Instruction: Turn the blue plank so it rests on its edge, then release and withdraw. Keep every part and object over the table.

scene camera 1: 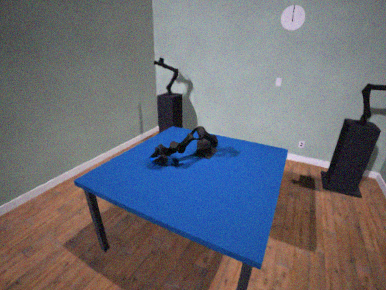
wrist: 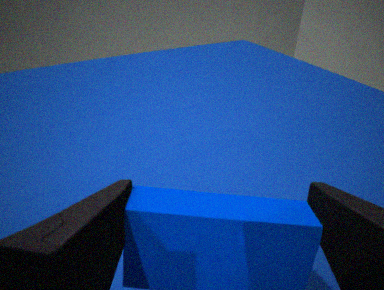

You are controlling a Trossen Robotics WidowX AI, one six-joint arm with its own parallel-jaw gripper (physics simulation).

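The blue plank (wrist: 220, 245) is between the two dark fingers in the wrist view, at the bottom centre. Its bright narrow face is uppermost and a broad, shaded face shows below it; its lower part is cut off by the frame. My gripper (wrist: 221, 192) (scene camera 1: 157, 156) is shut on the plank, one finger at each end. In the scene view the gripper is low over the far left part of the blue table (scene camera 1: 215, 190) (wrist: 175, 110). The plank cannot be made out there, and I cannot tell whether it touches the table.
My arm's base (scene camera 1: 206, 147) stands on the far part of the table, right of the gripper. The table's far edges and a corner show ahead in the wrist view. Off the table, a dark pedestal (scene camera 1: 170, 111) and another pedestal (scene camera 1: 351, 156) each carry an arm.
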